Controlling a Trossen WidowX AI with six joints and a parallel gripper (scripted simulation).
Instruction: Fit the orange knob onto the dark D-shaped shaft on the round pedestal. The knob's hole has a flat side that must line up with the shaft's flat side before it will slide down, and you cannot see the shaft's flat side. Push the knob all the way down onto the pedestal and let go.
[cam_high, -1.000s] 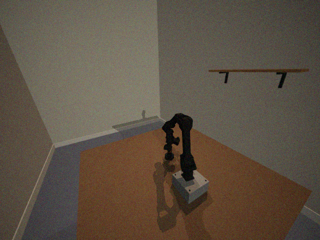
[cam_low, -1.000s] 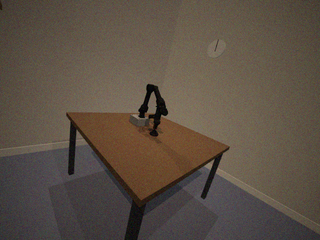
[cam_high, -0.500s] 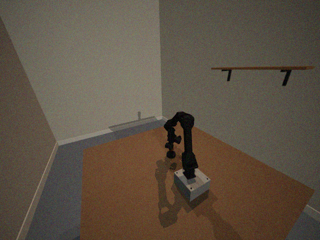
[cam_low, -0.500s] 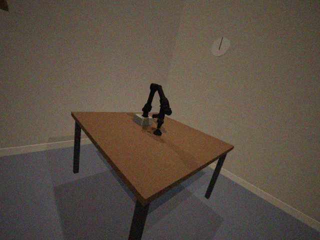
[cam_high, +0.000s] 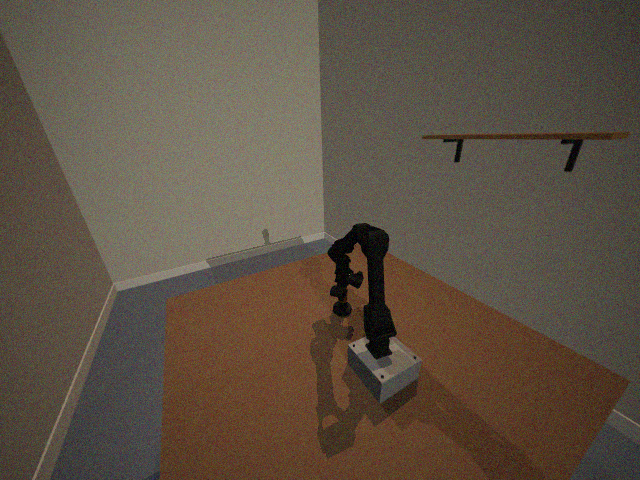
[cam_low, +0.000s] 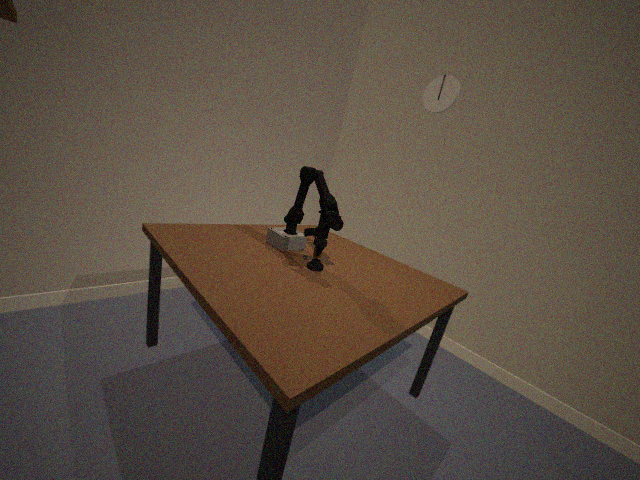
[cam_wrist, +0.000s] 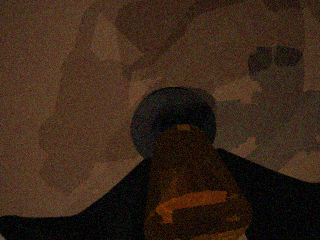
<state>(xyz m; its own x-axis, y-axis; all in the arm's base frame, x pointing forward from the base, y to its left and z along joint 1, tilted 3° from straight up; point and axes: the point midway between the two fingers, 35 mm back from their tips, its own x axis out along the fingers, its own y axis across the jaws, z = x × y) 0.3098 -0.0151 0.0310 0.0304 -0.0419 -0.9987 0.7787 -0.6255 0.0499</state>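
Now: the orange knob 2 cm above my gripper tip. From my gripper tip the other things lie so: round pedestal 4 cm below.
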